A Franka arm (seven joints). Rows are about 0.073 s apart.
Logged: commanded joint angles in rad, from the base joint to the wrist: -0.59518 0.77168 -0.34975 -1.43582 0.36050 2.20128 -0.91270; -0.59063 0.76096 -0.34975 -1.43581 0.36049 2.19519 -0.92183; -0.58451 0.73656 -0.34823 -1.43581 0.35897 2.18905 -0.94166; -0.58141 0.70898 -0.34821 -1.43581 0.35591 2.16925 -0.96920; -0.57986 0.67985 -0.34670 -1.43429 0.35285 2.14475 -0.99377; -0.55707 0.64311 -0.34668 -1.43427 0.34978 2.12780 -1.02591; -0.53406 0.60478 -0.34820 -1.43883 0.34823 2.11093 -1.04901; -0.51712 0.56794 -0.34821 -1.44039 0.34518 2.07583 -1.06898; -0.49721 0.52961 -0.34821 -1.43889 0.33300 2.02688 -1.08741
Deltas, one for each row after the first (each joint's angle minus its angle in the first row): 0.00455 -0.01072 0.00000 0.00001 -0.00001 -0.00609 -0.00913; 0.01067 -0.03512 0.00152 0.00001 -0.00153 -0.01223 -0.02896; 0.01377 -0.06270 0.00154 0.00001 -0.00459 -0.03203 -0.05650; 0.01532 -0.09183 0.00305 0.00153 -0.00765 -0.05653 -0.08107; 0.03811 -0.12857 0.00307 0.00155 -0.01072 -0.07348 -0.11321; 0.06112 -0.16690 0.00155 -0.00301 -0.01227 -0.09035 -0.13631; 0.07806 -0.20374 0.00154 -0.00457 -0.01532 -0.12545 -0.15628; 0.09797 -0.24207 0.00154 -0.00307 -0.02750 -0.17440 -0.17471
